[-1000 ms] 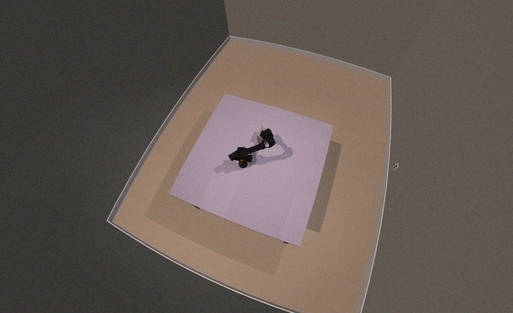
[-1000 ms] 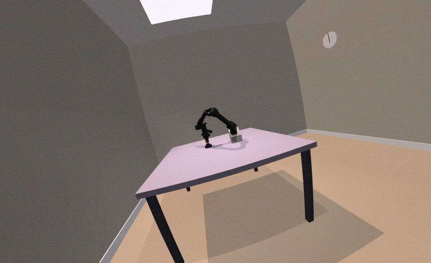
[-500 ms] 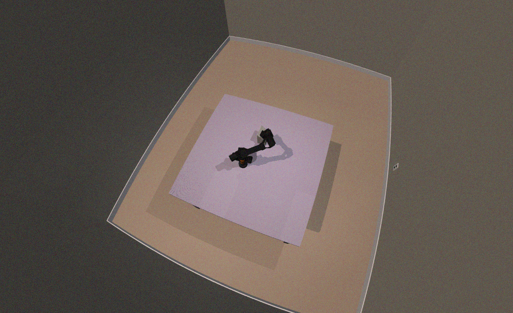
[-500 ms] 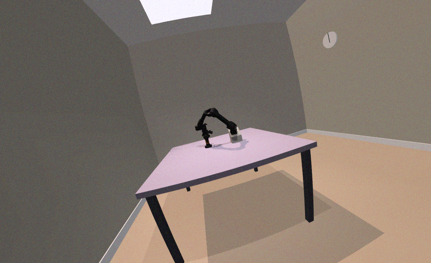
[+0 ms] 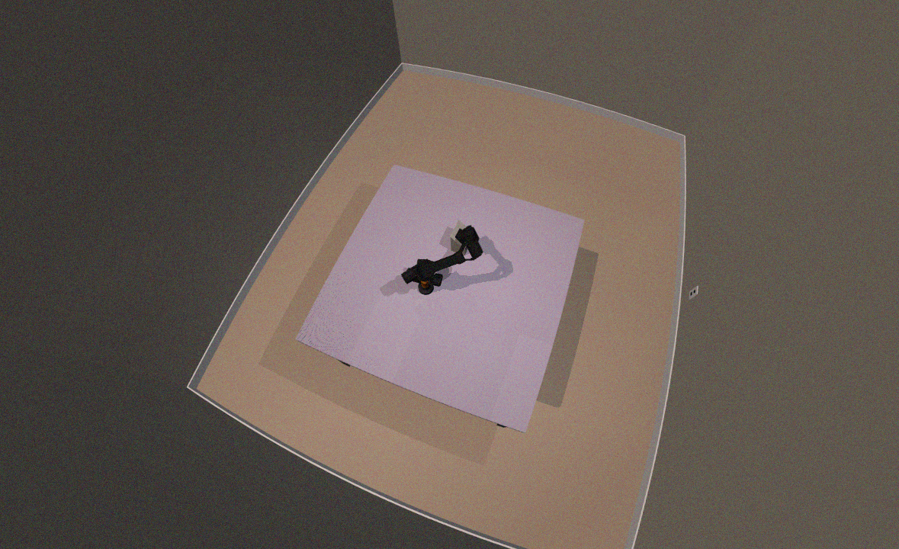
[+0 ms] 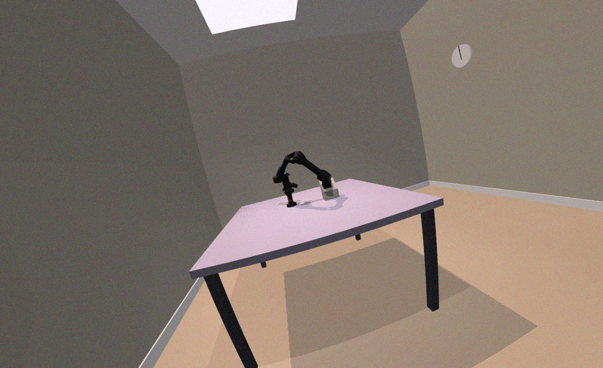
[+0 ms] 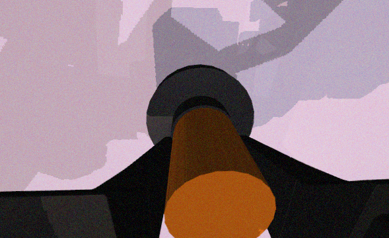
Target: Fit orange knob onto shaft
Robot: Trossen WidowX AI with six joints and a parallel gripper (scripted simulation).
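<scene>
Now: gripper tip 2 cm above the dark round pedestal. Round my gripper tip: orange knob (3 cm above).
</scene>
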